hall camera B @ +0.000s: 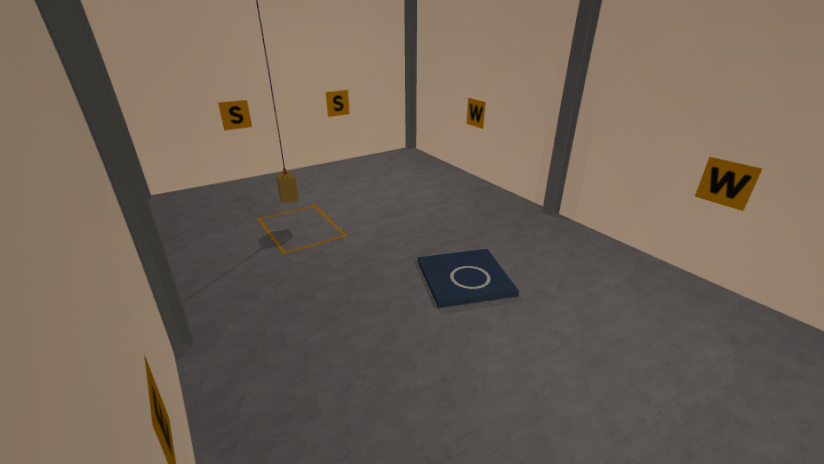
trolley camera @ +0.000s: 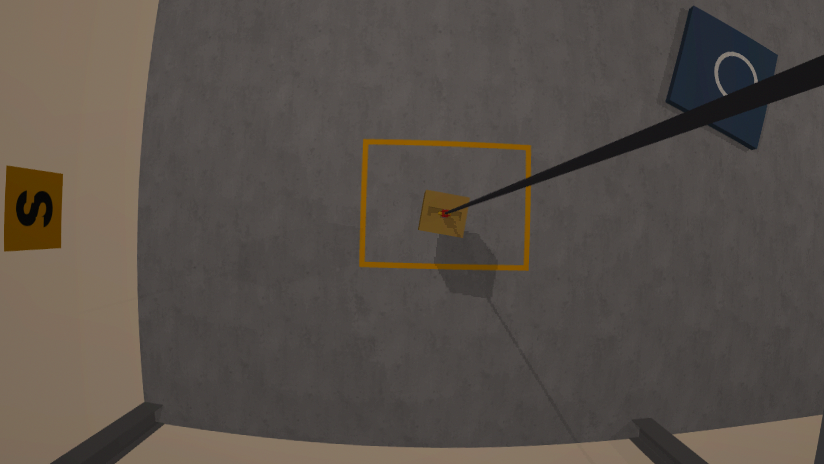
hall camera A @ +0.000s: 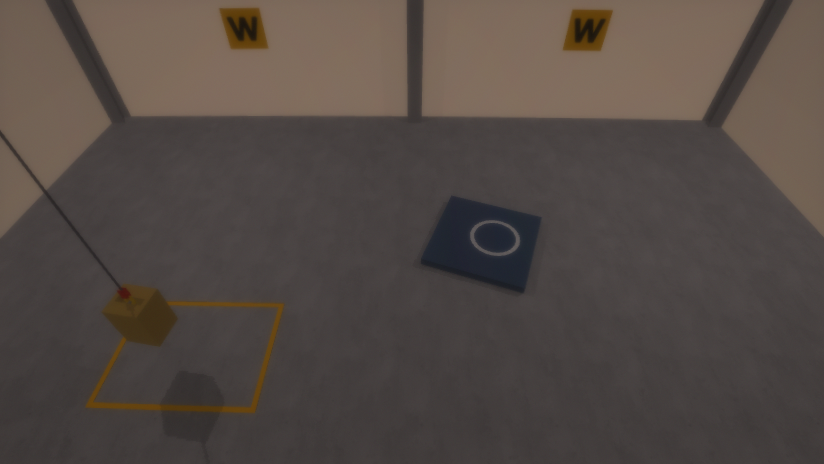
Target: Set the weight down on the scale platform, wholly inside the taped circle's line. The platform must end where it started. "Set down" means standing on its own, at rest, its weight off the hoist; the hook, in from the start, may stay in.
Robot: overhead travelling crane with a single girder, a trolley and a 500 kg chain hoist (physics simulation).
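Note:
The yellow block-shaped weight (hall camera A: 151,323) (hall camera B: 287,189) (trolley camera: 431,225) hangs upright in the air, with its shadow apart below it. The red hook (hall camera A: 123,292) (hall camera B: 284,171) (trolley camera: 444,213) is at the top of the weight, engaged with it, on a straight chain. The small hook opening is hard to make out. The blue scale platform (hall camera A: 449,239) (hall camera B: 437,279) (trolley camera: 693,69) lies flat on the floor, well apart from the weight. The white taped circle (hall camera A: 472,237) (hall camera B: 452,277) (trolley camera: 716,73) is on its top. In the trolley camera the chain covers part of the circle and platform.
A yellow taped rectangle (hall camera A: 268,357) (hall camera B: 315,243) (trolley camera: 527,207) is on the floor near the weight. The weight's shadow (hall camera A: 192,397) (hall camera B: 276,238) (trolley camera: 465,259) crosses its line. Grey columns (hall camera A: 414,63) (hall camera B: 410,74) stand along the walls, which carry lettered signs.

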